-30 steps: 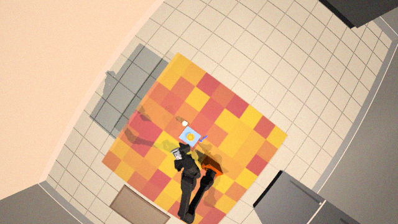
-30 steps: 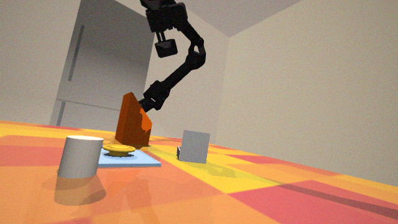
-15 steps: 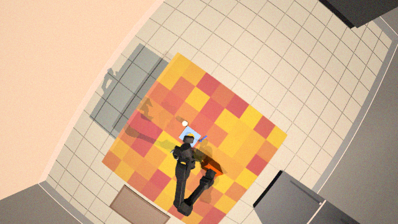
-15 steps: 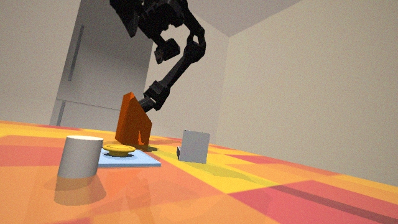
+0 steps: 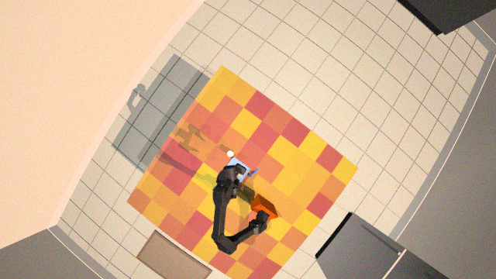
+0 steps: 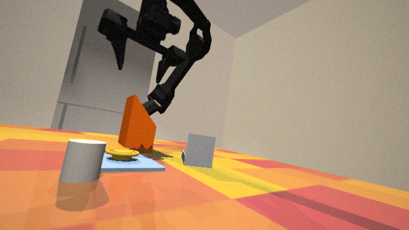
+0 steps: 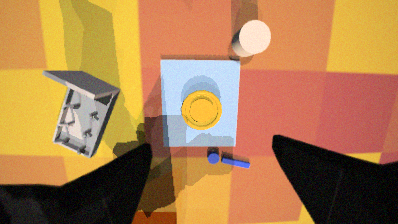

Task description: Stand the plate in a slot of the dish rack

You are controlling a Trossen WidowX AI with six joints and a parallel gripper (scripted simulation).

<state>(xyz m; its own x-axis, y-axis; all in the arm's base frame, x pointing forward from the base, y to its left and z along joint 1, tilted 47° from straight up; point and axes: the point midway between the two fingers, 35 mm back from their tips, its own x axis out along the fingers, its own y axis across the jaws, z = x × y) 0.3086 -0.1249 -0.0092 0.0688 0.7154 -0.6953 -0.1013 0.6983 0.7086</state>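
Now: gripper tip 10 mm past the yellow plate and 170 mm above it. Also, from my gripper tip: white cup: 100 mm ahead, 70 mm to the right, 160 mm below; light blue mat: 10 mm behind, 190 mm below; blue spoon: 110 mm behind, 50 mm to the right, 180 mm below.
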